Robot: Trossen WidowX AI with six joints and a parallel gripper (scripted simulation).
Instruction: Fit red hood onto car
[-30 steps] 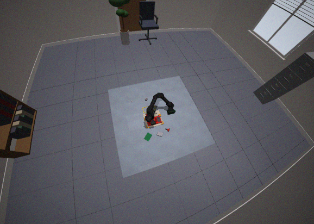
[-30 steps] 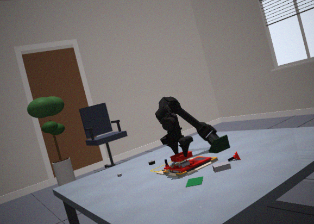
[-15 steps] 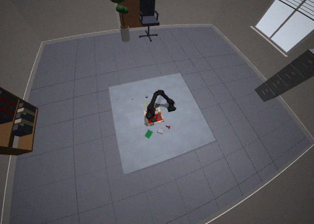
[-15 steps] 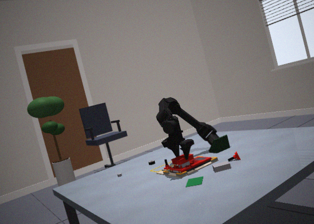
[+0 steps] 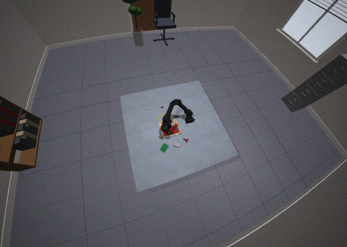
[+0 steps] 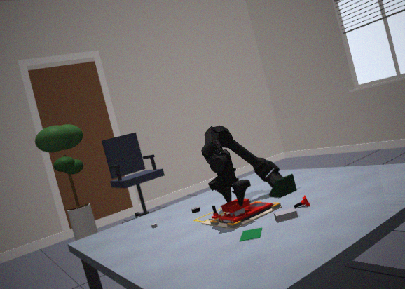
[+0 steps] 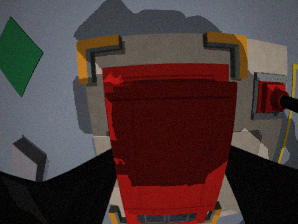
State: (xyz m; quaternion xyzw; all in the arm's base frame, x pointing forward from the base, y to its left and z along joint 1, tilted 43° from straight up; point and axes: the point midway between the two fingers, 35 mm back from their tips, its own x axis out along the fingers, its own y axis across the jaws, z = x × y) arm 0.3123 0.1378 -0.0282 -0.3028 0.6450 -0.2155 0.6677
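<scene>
Right now the jig is 5 cm below my gripper tip, 3 cm to the right of it and 3 cm behind it. Round my gripper tip: grey nut: 37 cm to the right, 24 cm ahead, 5 cm below; green flat card: 20 cm to the left, 8 cm ahead, 6 cm below; red hood: right at my gripper tip.
</scene>
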